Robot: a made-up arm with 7 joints.
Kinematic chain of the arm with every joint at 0, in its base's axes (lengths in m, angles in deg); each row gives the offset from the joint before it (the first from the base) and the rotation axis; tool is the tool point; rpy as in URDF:
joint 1: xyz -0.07 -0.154 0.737 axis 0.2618 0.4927 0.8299
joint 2: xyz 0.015 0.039 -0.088 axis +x
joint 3: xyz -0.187 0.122 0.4 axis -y
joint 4: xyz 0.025 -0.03 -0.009 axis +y
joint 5: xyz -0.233 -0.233 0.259 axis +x
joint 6: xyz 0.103 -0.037 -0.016 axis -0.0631 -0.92 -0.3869
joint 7: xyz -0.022 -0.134 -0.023 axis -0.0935 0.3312 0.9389
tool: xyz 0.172 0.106 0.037 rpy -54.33 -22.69 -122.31
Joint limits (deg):
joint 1: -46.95..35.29
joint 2: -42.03..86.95
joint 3: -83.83..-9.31
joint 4: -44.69..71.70
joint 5: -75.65..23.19
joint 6: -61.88..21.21
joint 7: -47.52..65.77
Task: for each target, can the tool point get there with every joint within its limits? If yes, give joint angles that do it. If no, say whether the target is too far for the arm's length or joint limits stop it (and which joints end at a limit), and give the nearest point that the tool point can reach.
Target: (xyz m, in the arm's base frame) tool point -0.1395 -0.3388 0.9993
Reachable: yes | joints -26.76 22.48 -53.58 52.27 7.83 -3.33 41.89
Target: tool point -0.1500 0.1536 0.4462
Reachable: no: joint limits stop it (at a limit: joint 1, joint 2, joint 4, joint 6, joint 7) | nearest point -0.1369 -0.0130 0.4720 | short by 0.169 m
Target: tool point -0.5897 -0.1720 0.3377
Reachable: no: joint limits stop it (at a limit: joint 1, joint 2, joint 3, joint 4, joint 7) | nearest point -0.6050 -0.2965 0.3867 | short by 0.135 m
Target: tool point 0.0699 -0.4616 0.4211
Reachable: yes | joints 28.79 73.07 -54.86 36.75 -60.89 -54.11 -11.18
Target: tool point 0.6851 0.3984 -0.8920
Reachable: no: too far | nearest point 0.1907 -0.2527 0.2343 | short by 1.392 m
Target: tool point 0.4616 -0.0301 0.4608
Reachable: no: joint limits stop it (at a limit: joint 1, joint 4, joint 6, joint 7) | nearest point 0.3004 -0.1956 0.5004 | short by 0.234 m
